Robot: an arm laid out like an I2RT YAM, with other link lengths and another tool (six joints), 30 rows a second.
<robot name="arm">
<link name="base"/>
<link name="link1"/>
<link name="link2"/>
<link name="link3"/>
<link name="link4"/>
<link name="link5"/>
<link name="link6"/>
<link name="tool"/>
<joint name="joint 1" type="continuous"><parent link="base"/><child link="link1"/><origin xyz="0 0 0.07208"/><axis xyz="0 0 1"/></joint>
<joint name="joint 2" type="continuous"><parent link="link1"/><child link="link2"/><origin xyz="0.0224 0.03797 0.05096"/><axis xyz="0 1 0"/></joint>
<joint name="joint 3" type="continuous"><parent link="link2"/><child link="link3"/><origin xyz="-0.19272 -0.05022 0"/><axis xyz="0 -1 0"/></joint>
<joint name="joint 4" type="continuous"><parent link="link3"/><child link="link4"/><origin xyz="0.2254 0.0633 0.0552"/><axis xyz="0 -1 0"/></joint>
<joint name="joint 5" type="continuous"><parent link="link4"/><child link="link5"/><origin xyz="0.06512 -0.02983 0.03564"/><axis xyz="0 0 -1"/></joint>
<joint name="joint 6" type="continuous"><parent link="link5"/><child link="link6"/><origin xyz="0.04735 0 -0.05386"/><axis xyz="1 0 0"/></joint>
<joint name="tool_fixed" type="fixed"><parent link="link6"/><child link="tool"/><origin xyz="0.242 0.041 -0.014" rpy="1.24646 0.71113 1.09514"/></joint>
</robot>
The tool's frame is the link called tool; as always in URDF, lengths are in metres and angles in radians. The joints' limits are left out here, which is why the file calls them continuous.
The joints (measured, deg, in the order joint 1, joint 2, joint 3, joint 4, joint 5, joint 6), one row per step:
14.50 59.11 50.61 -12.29 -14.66 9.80
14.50 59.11 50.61 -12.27 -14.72 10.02
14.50 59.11 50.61 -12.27 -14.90 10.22
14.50 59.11 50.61 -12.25 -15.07 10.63
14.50 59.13 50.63 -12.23 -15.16 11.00
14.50 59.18 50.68 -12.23 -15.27 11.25
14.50 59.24 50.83 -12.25 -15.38 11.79
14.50 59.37 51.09 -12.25 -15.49 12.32
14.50 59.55 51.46 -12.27 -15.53 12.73
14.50 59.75 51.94 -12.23 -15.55 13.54
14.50 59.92 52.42 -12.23 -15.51 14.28
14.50 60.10 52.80 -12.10 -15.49 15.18
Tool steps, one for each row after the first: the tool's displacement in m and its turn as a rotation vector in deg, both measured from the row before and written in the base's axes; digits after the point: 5 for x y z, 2 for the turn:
-0.00009 0.00029 0.00030 0.20 0.09 -0.02
-0.00050 0.00077 0.00027 0.22 0.11 0.10
-0.00038 0.00077 0.00052 0.40 0.19 0.02
-0.00009 0.00045 0.00047 0.34 0.17 -0.04
-0.00014 0.00052 0.00034 0.24 0.13 0.02
0.00008 0.00060 0.00130 0.49 0.20 -0.08
0.00040 0.00068 0.00189 0.50 0.14 -0.08
0.00079 0.00043 0.00229 0.39 0.04 -0.10
0.00130 0.00049 0.00376 0.74 0.09 -0.25
0.00133 0.00020 0.00369 0.66 0.06 -0.28
0.00141 0.00032 0.00350 0.81 0.12 -0.31

